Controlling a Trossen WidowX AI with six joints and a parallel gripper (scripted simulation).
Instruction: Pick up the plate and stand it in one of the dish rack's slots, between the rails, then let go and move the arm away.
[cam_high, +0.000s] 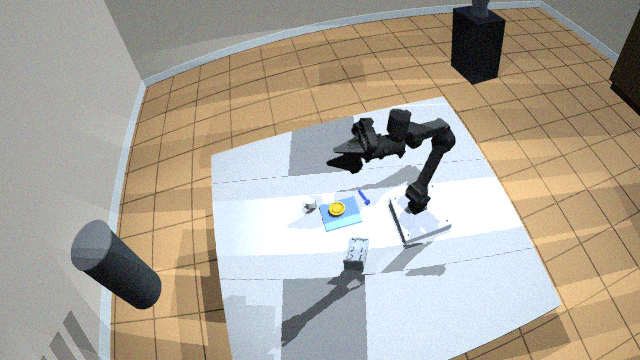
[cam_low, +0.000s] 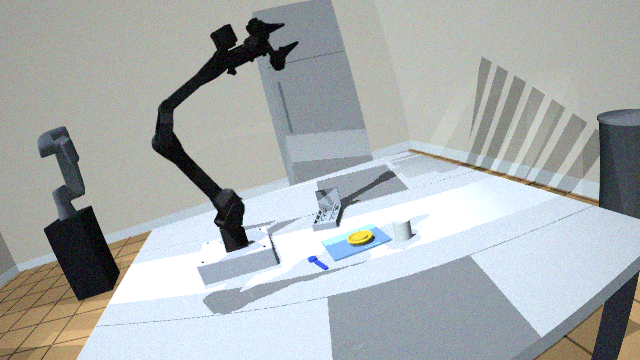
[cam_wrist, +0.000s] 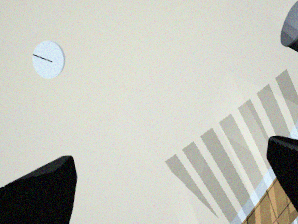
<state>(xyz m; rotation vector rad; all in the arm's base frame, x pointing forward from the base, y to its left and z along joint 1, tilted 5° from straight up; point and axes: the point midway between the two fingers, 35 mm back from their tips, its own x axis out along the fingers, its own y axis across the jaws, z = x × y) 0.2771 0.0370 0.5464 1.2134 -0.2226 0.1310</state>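
Right now the yellow plate is 4 cm behind my gripper tip, 23 cm to the right of it and 57 cm below it. From my gripper tip the other things lie so: grey dish rack 4 cm behind, 1 cm to the right, 56 cm below; then white cup 4 cm ahead, 30 cm to the right, 56 cm below; then light blue mat 5 cm behind, 21 cm to the right, 58 cm below.
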